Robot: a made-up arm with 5 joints.
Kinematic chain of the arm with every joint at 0, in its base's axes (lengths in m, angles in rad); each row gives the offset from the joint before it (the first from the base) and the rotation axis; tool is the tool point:
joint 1: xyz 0 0 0.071 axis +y
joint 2: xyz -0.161 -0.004 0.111 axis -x
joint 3: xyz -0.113 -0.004 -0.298 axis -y
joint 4: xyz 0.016 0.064 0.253 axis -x
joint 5: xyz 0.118 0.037 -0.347 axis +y
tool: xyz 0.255 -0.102 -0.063
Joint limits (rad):
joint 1: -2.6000..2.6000
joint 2: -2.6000..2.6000
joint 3: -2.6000..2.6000
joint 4: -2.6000..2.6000
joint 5: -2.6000..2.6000
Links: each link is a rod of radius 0.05 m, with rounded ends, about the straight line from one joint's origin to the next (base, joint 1, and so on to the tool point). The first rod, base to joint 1, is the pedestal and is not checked.
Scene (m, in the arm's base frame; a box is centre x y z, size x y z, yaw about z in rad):
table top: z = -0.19
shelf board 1: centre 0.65 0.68 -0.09 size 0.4 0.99 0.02 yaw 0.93
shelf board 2: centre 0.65 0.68 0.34 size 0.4 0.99 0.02 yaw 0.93
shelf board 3: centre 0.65 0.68 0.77 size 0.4 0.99 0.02 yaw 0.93
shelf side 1: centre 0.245 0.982 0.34 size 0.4 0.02 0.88 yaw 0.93
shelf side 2: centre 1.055 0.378 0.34 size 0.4 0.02 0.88 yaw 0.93
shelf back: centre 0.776 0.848 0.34 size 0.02 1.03 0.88 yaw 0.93
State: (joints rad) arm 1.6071 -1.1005 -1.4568 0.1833 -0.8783
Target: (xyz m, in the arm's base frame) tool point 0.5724 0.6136 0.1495
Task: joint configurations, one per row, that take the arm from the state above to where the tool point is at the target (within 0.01 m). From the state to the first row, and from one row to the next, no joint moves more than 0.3 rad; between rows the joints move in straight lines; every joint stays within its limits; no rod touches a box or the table.
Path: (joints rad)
1: 1.8566 -1.2719 -1.3616 0.0504 -1.0768
2: 2.1062 -1.4432 -1.2665 -0.0825 -1.2753
3: 2.1131 -1.5544 -1.3543 -0.1564 -1.0315
4: 2.1201 -1.6655 -1.4422 -0.2303 -0.7877
5: 2.1270 -1.7767 -1.5301 -0.3041 -0.5439
6: 2.1340 -1.8879 -1.6180 -0.3780 -0.3001

